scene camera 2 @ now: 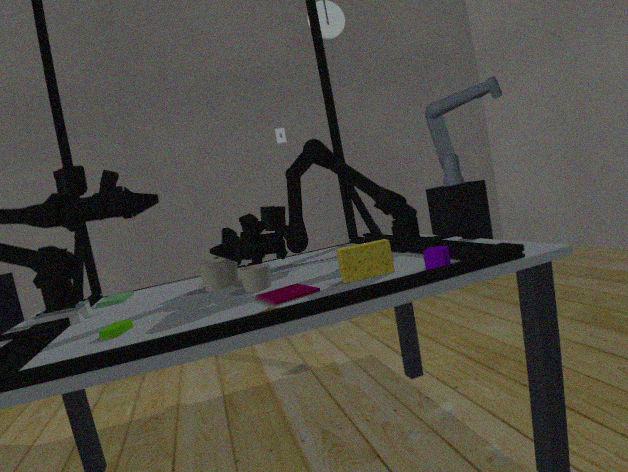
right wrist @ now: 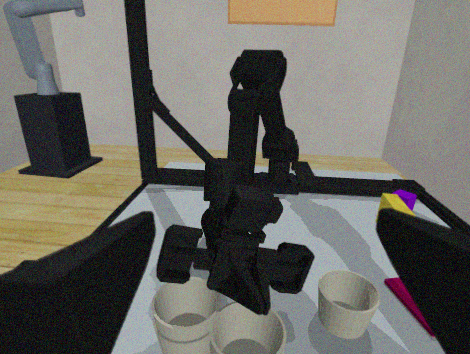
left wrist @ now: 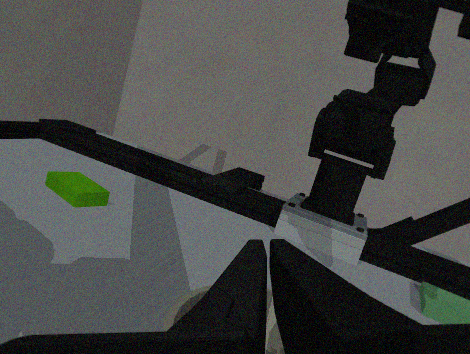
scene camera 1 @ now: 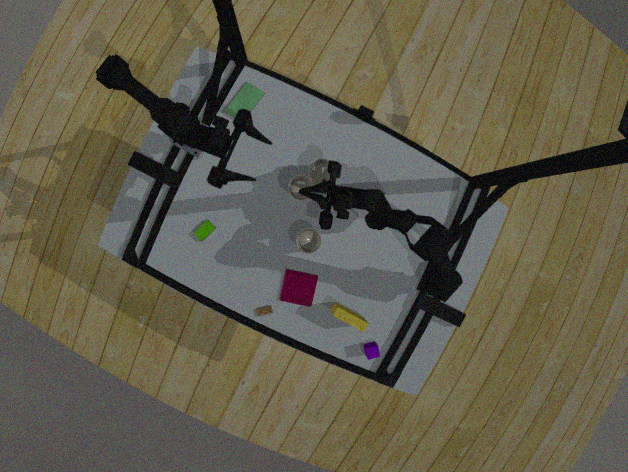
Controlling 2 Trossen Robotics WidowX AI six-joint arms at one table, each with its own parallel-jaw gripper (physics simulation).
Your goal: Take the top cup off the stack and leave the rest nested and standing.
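Frame: origin at the left arm's base, x ahead, y left, z up, level; millimetres.
Seen in the pictures: left gripper, fingertip midpoint: (scene camera 2: 210, 251) (right wrist: 264, 311) (left wrist: 265, 253) (scene camera 1: 299, 191); right gripper, fingertip midpoint: (scene camera 2: 158, 198) (right wrist: 265, 220) (scene camera 1: 263, 161); left arm's base, link origin: (scene camera 2: 407, 240) (right wrist: 278, 179) (scene camera 1: 437, 281); right arm's base, link origin: (scene camera 2: 62, 307) (left wrist: 327, 211).
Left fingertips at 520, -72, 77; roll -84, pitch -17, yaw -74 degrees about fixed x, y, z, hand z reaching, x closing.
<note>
Pixels of each thing's middle, then the offset from my left fingertips to it, as dx, dy, dz. "pt": a spot on its surface instead.
- separate cup, body centre: (right wrist: 345, 304) (scene camera 2: 256, 277) (scene camera 1: 308, 240) -83, +114, -72
- crimson square, surface spot: (scene camera 2: 288, 293) (scene camera 1: 296, 293) pt -114, +279, -90
- yellow sponge-like block, body centre: (scene camera 2: 365, 260) (right wrist: 395, 221) (scene camera 1: 349, 316) -289, +278, -63
- purple cube, body centre: (scene camera 2: 437, 258) (right wrist: 402, 201) (scene camera 1: 371, 350) -411, +360, -78
- small brown block, body centre: (scene camera 1: 264, 310) -46, +371, -94
- bright green block, body centre: (left wrist: 77, 188) (scene camera 2: 116, 329) (scene camera 1: 204, 230) +220, +216, -91
- pale green pad, body centre: (scene camera 2: 115, 298) (scene camera 1: 244, 101) +276, -203, -93
Three beige cup groups stand upright. The left one in the right wrist view (right wrist: 172, 336) shows a second rim line, so cups are nested; it also shows in scene camera 1 (scene camera 1: 318, 166). Close beside it is the middle one (scene camera 1: 293, 188) (right wrist: 229, 334), its base cut off in the right wrist view. A separate cup (scene camera 1: 307, 240) (scene camera 2: 256, 279) (right wrist: 345, 317) stands apart. My left gripper (scene camera 1: 302, 191) (scene camera 2: 212, 250) (left wrist: 265, 253) (right wrist: 264, 311) is shut and empty, its tips over the middle one's opening. My right gripper (scene camera 1: 262, 160) is open, raised, away from the cups.
A crimson square (scene camera 1: 299, 287) (scene camera 2: 288, 293), a yellow sponge-like block (scene camera 1: 349, 316) (scene camera 2: 365, 261), a purple cube (scene camera 1: 371, 350) (scene camera 2: 437, 257) and a small brown block (scene camera 1: 263, 310) lie toward the lower table edge in scene camera 1. A bright green block (scene camera 1: 204, 230) (left wrist: 77, 190) and a pale green pad (scene camera 1: 245, 98) lie left.
</note>
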